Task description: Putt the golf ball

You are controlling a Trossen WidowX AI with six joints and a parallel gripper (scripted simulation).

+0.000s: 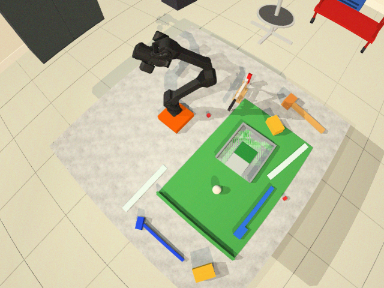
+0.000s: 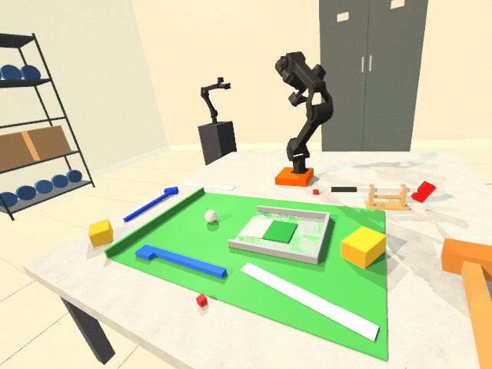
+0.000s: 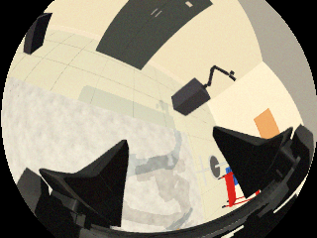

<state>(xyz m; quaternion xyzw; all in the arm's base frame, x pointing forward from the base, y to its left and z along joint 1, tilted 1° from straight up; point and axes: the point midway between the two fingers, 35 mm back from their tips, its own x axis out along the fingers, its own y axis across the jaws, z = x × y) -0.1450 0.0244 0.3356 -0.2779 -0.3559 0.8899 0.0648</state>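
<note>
Right now my gripper tip is 330 mm short of the red putter, 310 mm to the right of it and 300 mm above it. From my gripper tip the other things lie so: wooden stand 330 mm to the left, 330 mm below, 330 mm ahead; then white golf ball 630 mm ahead, 330 mm below, 170 mm to the right; then green mat 650 mm ahead, 360 mm below, 10 mm to the right.
</note>
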